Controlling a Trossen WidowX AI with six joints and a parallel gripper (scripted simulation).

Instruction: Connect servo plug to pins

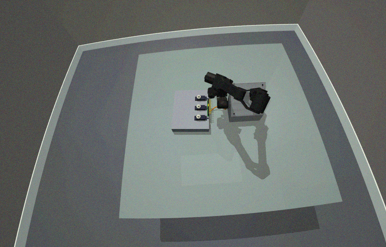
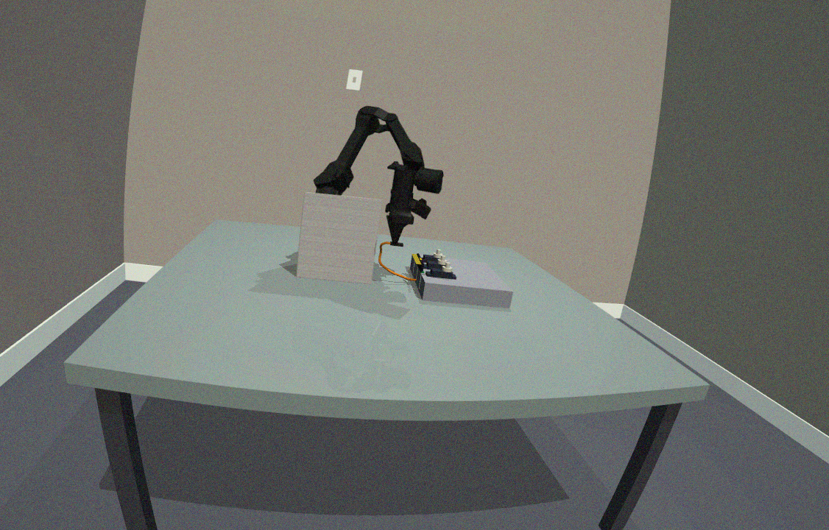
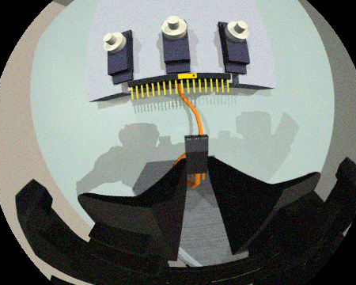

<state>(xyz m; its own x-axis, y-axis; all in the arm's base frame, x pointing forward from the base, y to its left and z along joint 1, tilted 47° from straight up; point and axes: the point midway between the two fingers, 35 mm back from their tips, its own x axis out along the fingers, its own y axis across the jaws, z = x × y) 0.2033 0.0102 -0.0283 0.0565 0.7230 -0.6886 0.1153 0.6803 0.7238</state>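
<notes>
The yellow band is 8 cm ahead of my gripper tip, 1 cm to the right of it and 4 cm below it. Round my gripper tip: grey printed holder 24 cm ahead, 2 cm to the right, 8 cm below.
</notes>
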